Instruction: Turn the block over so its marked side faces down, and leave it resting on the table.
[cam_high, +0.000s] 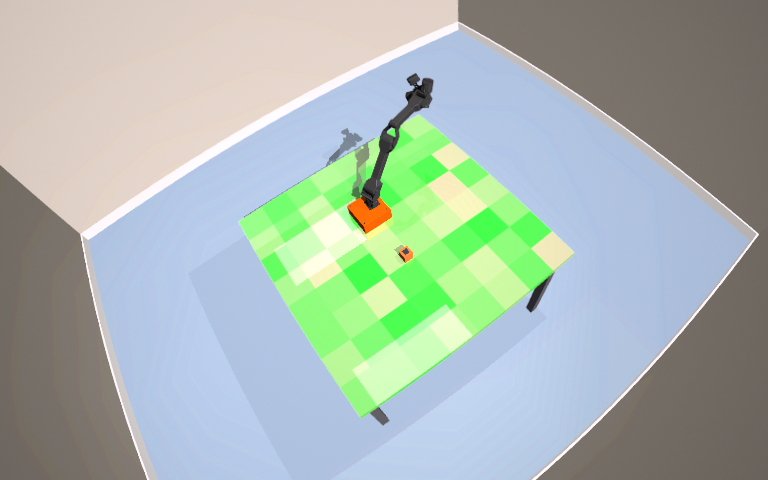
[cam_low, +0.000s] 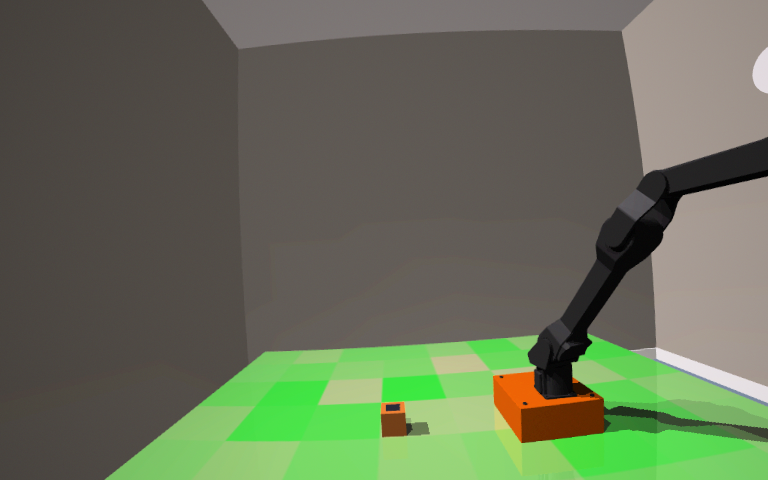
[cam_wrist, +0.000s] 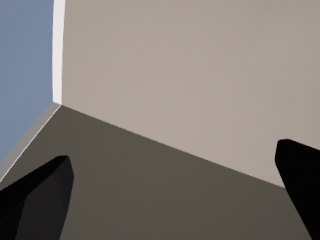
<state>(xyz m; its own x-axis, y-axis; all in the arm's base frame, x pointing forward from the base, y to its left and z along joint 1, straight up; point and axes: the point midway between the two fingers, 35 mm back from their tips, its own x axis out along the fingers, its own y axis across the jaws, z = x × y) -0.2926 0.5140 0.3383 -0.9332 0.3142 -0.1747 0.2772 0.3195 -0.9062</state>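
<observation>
My gripper tip is 66 cm short of the orange block, 54 cm to the left of it and 37 cm above it.
</observation>
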